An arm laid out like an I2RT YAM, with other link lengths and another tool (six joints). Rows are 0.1 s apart.
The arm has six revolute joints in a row. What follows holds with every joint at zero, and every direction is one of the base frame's.
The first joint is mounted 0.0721 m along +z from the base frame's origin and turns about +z.
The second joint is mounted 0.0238 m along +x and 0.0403 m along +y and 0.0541 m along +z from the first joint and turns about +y.
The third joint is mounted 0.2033 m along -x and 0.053 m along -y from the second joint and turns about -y.
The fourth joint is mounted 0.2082 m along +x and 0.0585 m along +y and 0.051 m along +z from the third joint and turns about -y.
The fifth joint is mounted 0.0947 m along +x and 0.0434 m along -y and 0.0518 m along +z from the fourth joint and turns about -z.
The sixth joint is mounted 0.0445 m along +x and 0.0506 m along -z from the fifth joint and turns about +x.
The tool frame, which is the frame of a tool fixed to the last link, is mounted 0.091 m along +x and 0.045 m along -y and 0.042 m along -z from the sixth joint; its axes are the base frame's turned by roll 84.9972, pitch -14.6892 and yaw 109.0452 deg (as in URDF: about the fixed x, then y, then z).
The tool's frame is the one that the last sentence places.
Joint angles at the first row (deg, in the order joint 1, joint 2, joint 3, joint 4, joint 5, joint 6):
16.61, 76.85, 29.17, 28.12, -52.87, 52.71
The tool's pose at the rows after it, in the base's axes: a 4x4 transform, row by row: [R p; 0 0 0 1], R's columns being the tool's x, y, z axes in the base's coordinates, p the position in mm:
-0.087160 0.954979 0.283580 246.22; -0.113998 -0.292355 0.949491 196.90; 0.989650 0.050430 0.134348 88.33; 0 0 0 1
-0.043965 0.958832 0.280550 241.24; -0.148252 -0.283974 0.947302 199.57; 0.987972 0.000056 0.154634 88.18; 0 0 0 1
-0.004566 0.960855 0.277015 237.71; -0.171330 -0.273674 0.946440 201.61; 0.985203 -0.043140 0.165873 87.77; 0 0 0 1
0.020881 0.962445 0.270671 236.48; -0.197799 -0.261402 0.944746 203.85; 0.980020 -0.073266 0.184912 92.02; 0 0 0 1
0.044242 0.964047 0.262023 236.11; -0.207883 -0.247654 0.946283 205.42; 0.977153 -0.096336 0.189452 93.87; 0 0 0 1
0.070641 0.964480 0.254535 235.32; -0.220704 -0.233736 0.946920 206.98; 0.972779 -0.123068 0.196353 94.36; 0 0 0 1
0.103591 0.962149 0.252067 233.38; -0.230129 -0.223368 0.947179 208.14; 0.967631 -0.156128 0.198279 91.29; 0 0 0 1
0.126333 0.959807 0.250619 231.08; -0.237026 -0.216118 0.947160 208.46; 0.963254 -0.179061 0.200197 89.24; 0 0 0 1
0.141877 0.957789 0.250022 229.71; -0.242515 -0.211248 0.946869 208.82; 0.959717 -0.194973 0.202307 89.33; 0 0 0 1
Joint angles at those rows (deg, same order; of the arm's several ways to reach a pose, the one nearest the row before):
16.59, 78.19, 27.81, 31.85, -54.42, 56.31
16.60, 79.47, 26.64, 35.78, -55.71, 60.28
16.61, 80.80, 26.18, 38.33, -56.81, 63.26
16.54, 81.75, 26.28, 40.84, -57.99, 66.26
16.54, 82.65, 27.07, 41.13, -58.96, 67.62
16.52, 84.07, 27.48, 42.63, -59.98, 69.47
16.55, 85.96, 27.35, 44.73, -60.73, 71.38
16.53, 87.01, 26.95, 46.32, -61.29, 72.78
16.52, 87.42, 26.84, 47.08, -61.64, 73.87

